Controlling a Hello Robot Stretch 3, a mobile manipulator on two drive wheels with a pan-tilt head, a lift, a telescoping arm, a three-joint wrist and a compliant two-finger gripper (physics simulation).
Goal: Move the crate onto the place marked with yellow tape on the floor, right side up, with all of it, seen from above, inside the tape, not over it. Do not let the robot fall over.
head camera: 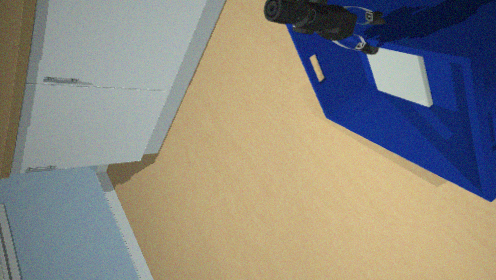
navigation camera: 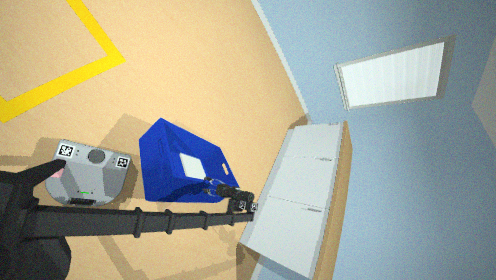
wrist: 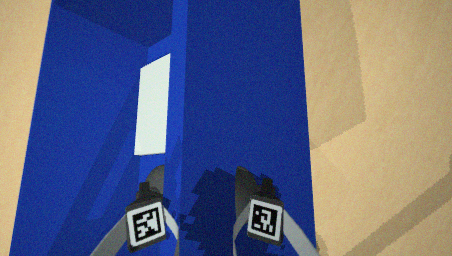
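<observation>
The blue crate (head camera: 350, 90) (navigation camera: 150, 170) (wrist: 240, 100) hangs at my gripper beside the base, seemingly tilted and off the floor, its shadow offset. A white flat block (head camera: 400, 77) (navigation camera: 192, 166) (wrist: 154, 107) shows inside it. My gripper (head camera: 376, 35) (navigation camera: 207, 185) (wrist: 196, 184) is shut on the crate's long wall, one finger inside the rim and one outside; the exact contact is hard to see. The yellow tape (navigation camera: 60, 84) shows partly at the upper left of the navigation view, with a corner pointing right. It does not show in the head or wrist view.
A white-fronted cabinet (head camera: 110, 45) (navigation camera: 295, 180) stands beyond the gripper, close to the wrist in the navigation view. My grey base (navigation camera: 107, 175) is left of the crate, and my arm (navigation camera: 170, 222) runs below it. A blue wall (head camera: 60, 220) (navigation camera: 400, 160) stands behind the cabinet.
</observation>
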